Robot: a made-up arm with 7 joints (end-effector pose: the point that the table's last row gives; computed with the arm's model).
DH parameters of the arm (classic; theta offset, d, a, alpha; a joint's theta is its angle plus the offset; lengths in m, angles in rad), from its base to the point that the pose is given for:
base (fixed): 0 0.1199 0 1.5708
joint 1: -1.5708 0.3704 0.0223 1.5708
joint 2: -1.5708 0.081 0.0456 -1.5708
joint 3: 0 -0.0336 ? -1.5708
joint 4: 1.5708 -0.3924 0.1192 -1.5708
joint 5: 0 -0.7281 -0.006 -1.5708
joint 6: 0.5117 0 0.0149 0
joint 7: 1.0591 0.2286 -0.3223 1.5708
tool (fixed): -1.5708 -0.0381 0 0
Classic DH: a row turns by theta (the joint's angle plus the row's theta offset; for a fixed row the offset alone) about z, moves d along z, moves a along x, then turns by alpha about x.
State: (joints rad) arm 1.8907 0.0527 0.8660 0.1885 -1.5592 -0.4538 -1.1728
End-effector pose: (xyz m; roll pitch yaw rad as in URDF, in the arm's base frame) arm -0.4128 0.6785 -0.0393 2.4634 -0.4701 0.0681
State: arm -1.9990 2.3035 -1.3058 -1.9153 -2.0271 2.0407 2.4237
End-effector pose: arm 1.0153 -0.7363 0.0429 -0.2295 0.8514 1.6284
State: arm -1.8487 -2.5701 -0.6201 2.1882 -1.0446 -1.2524 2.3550
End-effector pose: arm -0.5802 0.0962 0.1678 2.1045 0.0120 -1.5251
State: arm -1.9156 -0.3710 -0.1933 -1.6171 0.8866 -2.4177 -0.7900
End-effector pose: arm -0.7410 -0.1635 1.0500 -2.6957 0.5710 1.4399
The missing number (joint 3, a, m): -0.0279
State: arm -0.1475 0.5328 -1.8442 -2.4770 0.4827 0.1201 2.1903
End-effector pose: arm 0.6247 -1.1623 -0.3871 2.0941 0.6755 2.4751
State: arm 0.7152 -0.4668 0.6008 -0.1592 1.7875 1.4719 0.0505
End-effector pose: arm -0.3114 0.5652 0.0830 0.8051 -0.7421 -2.8507
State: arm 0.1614 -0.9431 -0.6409 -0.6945 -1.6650 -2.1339 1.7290
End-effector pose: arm -0.8424 -0.3094 0.1070 0.4939 1.0108 0.5689
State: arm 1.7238 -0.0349 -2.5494 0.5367 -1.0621 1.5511 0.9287
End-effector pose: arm -0.8176 -1.0223 -0.1567 1.3653 0.5597 -0.0855
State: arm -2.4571 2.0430 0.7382 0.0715 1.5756 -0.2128 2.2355
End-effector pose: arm -0.6011 -0.8973 0.9412 -1.9052 -0.3575 1.8067
